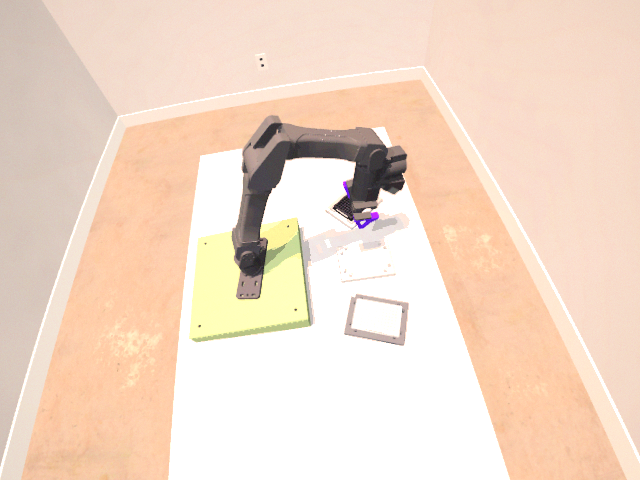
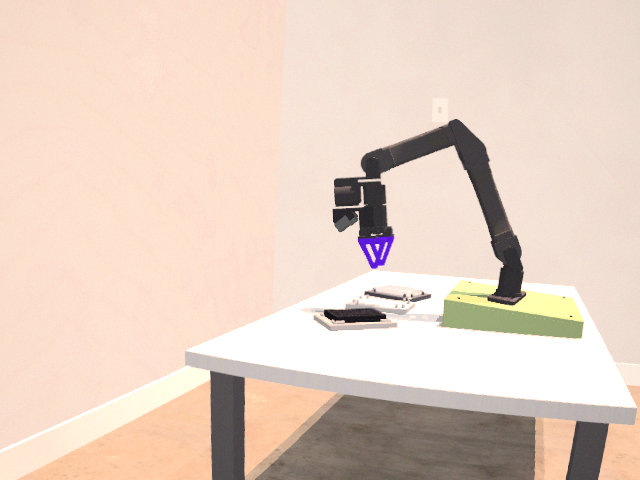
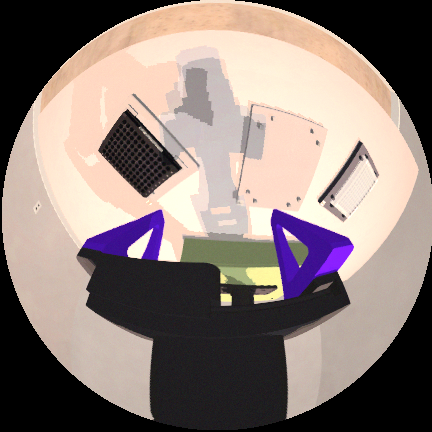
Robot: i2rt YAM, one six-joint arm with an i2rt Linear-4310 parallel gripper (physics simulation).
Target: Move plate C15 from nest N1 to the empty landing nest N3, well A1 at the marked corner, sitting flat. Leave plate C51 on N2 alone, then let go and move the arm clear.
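Observation:
A black many-welled plate (image 1: 343,207) (image 2: 354,314) (image 3: 137,154) sits on a cream nest (image 1: 339,218) (image 2: 361,325) (image 3: 186,171). A white plate (image 1: 377,316) (image 2: 398,290) (image 3: 355,185) sits on a dark grey nest (image 1: 374,338) (image 2: 423,296) (image 3: 341,172). Between them lies an empty pale nest (image 1: 367,262) (image 2: 379,304) (image 3: 282,160) with small corner posts. The plate labels and the marked corner are not legible. My gripper (image 1: 354,210) (image 2: 377,265) (image 3: 217,214) is open and empty, pointing down, high above the table near the black plate.
The arm's base stands on a yellow-green block (image 1: 279,304) (image 2: 516,322) beside the nests. The white table (image 1: 310,413) (image 2: 413,361) carries the block and all three nests. The arm's shadow falls across the table and partly over the pale nest.

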